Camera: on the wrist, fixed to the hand. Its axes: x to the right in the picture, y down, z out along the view.
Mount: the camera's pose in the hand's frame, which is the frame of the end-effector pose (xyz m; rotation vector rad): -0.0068 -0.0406 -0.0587 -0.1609 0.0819 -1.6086
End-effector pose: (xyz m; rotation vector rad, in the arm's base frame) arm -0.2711 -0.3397 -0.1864 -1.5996 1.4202 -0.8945
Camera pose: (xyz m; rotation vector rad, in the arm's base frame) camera -0.3072 -0.3373 -0.1245 2.6155 0.0837 1.5720
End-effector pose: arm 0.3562 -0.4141 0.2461 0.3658 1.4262 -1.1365
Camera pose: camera 0.2921 -0.3841 0.2575 -1.0923 1.8120 -2.1879
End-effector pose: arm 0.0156 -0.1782 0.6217 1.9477 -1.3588 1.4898
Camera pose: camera 0.0167 -0.1123 0.6499 1.8503 0.3099 0.5448
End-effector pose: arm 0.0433 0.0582 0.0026 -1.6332 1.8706 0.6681
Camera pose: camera 0.0790 0.0171 0.0492 -2.5222 0.0943 -0.0062
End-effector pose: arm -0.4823 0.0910 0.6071 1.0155 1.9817 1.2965
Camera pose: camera -0.5359 0.0458 0.5920 -0.7319 1.8002 0.4752
